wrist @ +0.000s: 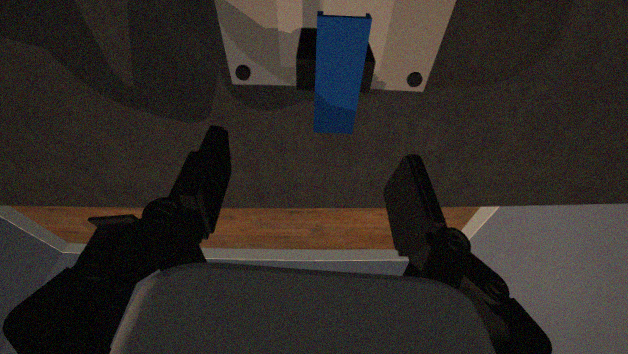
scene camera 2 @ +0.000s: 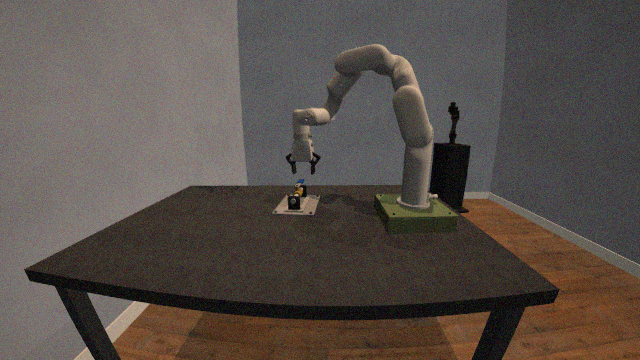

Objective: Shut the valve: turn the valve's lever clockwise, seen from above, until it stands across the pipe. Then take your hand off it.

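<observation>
The valve's yellow body [scene camera 2: 299, 193] sits between black end blocks on a pale base plate [scene camera 2: 312, 205] [wrist: 421, 40]. Its lever has a blue grip [scene camera 2: 300, 181] [wrist: 340, 75]; the lever points along the pipe, over the far black block [wrist: 306, 62] and past the plate's edge. In the wrist view the yellow body and the lever's pivot do not show. My gripper [scene camera 2: 303, 171] [wrist: 314, 161] is open and empty. It points down above the far end of the valve, with its fingers apart on either side of the blue grip's line and not touching it.
The valve stands on a dark table [scene camera 2: 280, 260] [wrist: 280, 170]. My arm's green base block [scene camera 2: 420, 222] is at the table's right side. A black pedestal [scene camera 2: 450, 172] with a small dark figure [scene camera 2: 453, 120] stands on the floor behind the table. The table's far edge shows below the grip in the wrist view.
</observation>
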